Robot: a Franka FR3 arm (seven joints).
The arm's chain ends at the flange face. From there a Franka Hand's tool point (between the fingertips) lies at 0.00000 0.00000 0.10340 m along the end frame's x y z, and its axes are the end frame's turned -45 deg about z.
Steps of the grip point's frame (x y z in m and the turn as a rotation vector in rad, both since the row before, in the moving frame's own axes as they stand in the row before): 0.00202 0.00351 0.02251 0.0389 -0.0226 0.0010; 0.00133 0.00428 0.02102 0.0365 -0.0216 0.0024; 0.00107 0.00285 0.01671 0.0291 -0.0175 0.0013; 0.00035 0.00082 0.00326 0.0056 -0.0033 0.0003
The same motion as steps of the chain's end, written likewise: 0.00840 0.00225 0.02261 0.0115 -0.0435 0.0010; 0.00821 0.00318 0.02111 0.0105 -0.0411 0.0024; 0.00618 0.00211 0.01677 0.0082 -0.0330 0.0013; 0.00148 0.00050 0.00326 0.0016 -0.0063 0.0003
